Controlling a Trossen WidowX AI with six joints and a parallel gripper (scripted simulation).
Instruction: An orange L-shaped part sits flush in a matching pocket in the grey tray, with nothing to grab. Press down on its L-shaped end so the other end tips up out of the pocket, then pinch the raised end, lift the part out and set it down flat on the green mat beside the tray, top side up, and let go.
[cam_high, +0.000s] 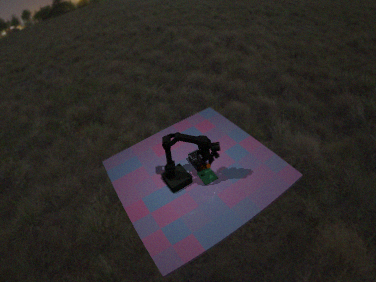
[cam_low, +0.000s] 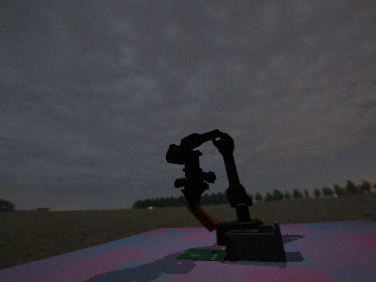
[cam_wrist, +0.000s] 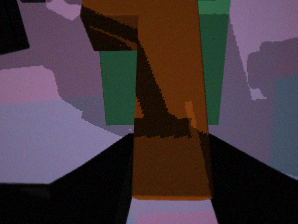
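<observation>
My gripper tip is now 2 cm to the right of the green mat and 15 cm above it. Also, from my gripper tip: orange L-shaped part 1 cm behind, 4 cm to the left, 3 cm below.
</observation>
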